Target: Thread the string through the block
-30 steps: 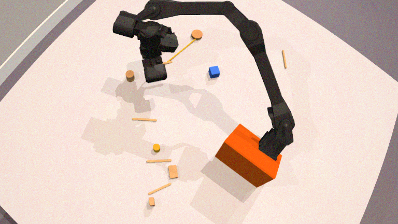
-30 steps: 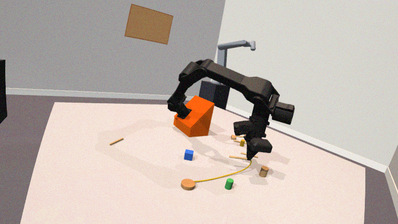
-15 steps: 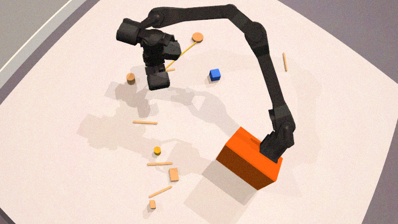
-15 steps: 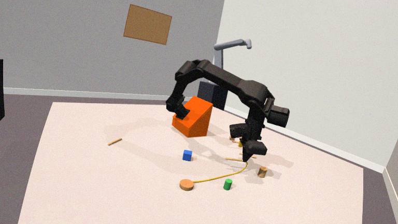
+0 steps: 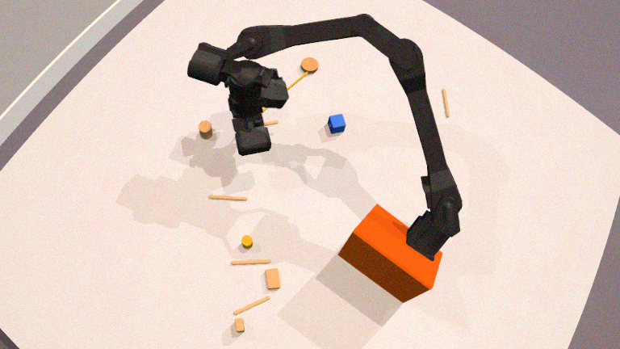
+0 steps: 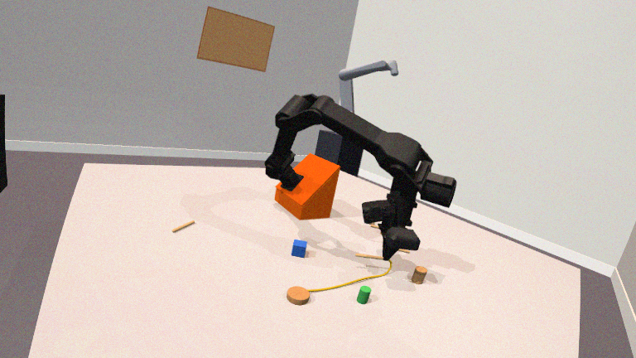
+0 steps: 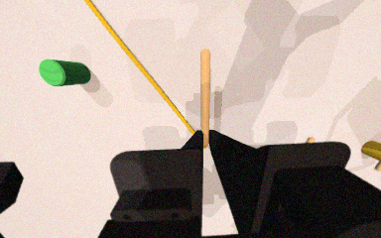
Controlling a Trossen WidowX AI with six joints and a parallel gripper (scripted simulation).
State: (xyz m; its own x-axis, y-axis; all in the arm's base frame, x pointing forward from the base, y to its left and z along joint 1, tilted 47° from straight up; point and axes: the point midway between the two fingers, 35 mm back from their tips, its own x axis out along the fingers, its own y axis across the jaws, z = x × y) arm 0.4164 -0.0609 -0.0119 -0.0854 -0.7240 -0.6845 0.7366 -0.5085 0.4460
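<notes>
Right now my gripper tip is 140 mm past the blue block, 130 mm to the left of it and 20 mm above it. Also, from my gripper tip: thin wooden stick: 10 mm to the right, 10 mm behind; then green cylinder: 130 mm to the right, 50 mm ahead, 20 mm below; then tan cylinder: 70 mm ahead, 40 mm to the left, 20 mm below.
</notes>
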